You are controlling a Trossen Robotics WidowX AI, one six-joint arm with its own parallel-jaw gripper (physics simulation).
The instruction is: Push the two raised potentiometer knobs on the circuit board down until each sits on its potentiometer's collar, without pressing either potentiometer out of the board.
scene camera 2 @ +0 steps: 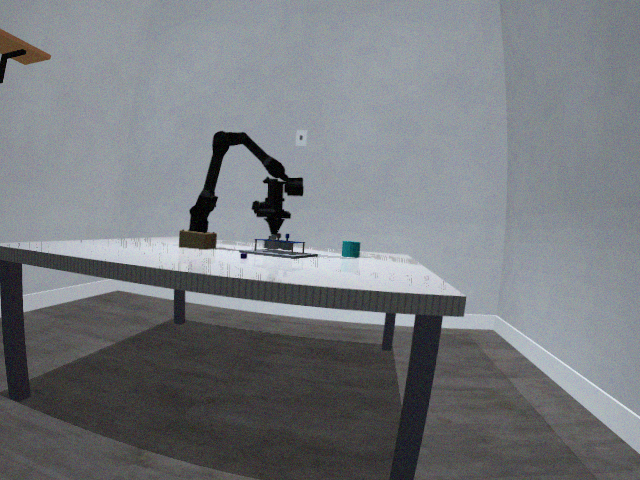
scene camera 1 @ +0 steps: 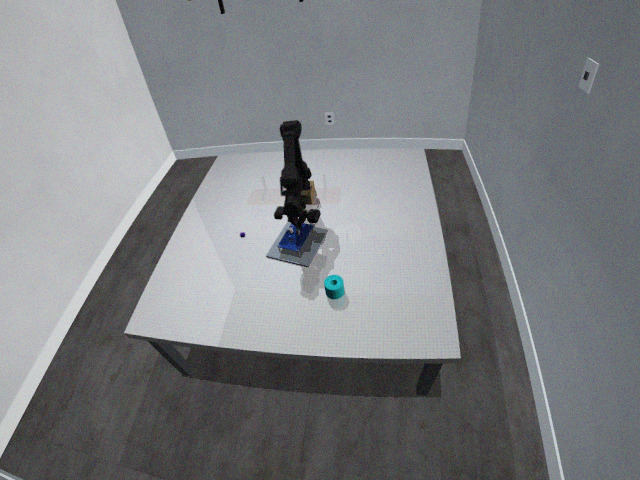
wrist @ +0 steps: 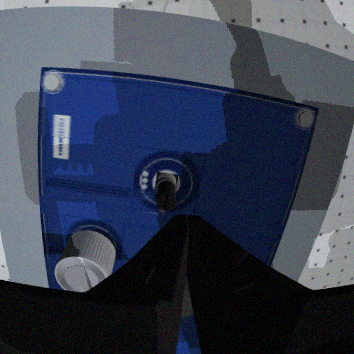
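The blue circuit board stands raised on a grey base plate. A grey ribbed knob stands up at the board's lower left in the wrist view, left of the fingers. Its gap to the collar is not clear. A dark upright lever rises from a ringed socket near the board's middle. My gripper is shut and empty, pointing down close over the board. The second knob cannot be made out; the fingers cover part of the board. Contact is unclear.
A teal cylinder with a hole in its top stands on the table beyond the base plate. A small dark blue object lies to the side. A brown block is at the arm's base.
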